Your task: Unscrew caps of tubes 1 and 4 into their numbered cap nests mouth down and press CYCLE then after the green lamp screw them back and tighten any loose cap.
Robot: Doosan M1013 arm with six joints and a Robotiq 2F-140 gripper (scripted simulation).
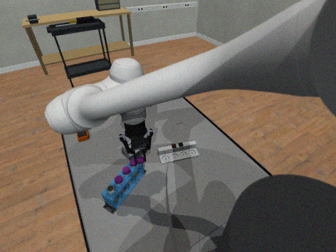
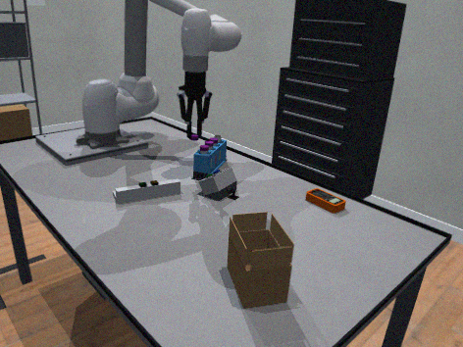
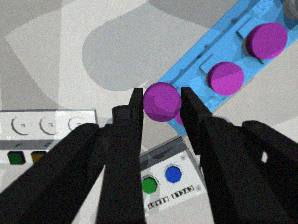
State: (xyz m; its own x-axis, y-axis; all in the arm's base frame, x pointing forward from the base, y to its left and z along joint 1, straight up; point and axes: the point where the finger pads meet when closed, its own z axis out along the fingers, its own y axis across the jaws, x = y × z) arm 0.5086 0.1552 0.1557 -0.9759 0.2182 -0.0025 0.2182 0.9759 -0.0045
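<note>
Now: hand 15 cm short of the blue cycle key, 12 cm above it and 1 cm to the left of it. From my hand the other things lie so: grey key housing (18 cm ahead, 13 cm below, 3 cm to the right); then green ready key (17 cm ahead, 12 cm below, 5 cm to the right); then purple cap (3 cm below).
</note>
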